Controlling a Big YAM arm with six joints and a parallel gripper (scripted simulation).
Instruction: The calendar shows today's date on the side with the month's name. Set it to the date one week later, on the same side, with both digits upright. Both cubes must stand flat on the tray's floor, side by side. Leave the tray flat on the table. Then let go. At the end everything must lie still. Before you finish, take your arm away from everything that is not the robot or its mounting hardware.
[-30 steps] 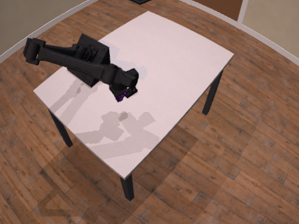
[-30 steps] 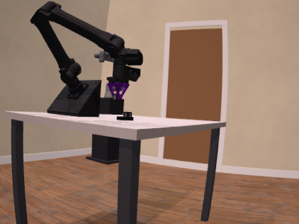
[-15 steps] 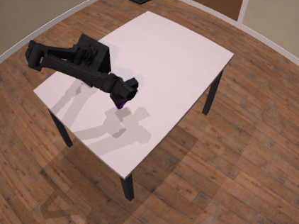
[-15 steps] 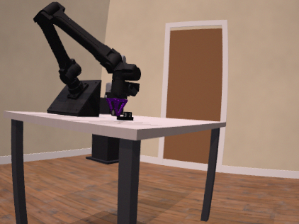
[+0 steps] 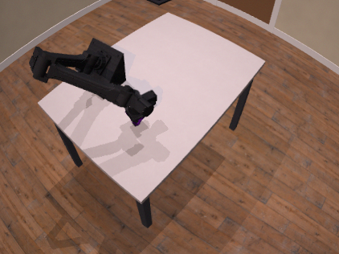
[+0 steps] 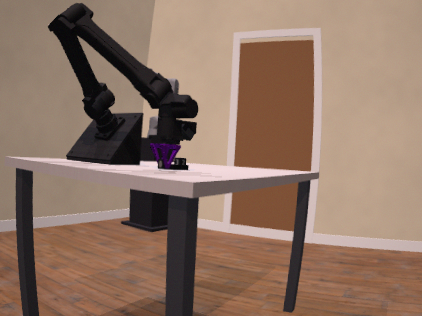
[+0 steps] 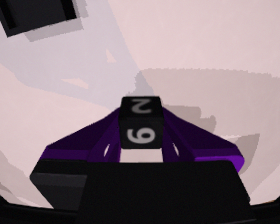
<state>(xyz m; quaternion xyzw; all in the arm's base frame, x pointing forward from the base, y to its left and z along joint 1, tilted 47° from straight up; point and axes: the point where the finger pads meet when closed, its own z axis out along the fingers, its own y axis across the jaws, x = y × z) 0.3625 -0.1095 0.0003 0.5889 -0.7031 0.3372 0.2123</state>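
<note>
My gripper is now right at the black date cube. Round my hand: black tray (120 mm to the left, 40 mm behind, 10 mm below).
</note>
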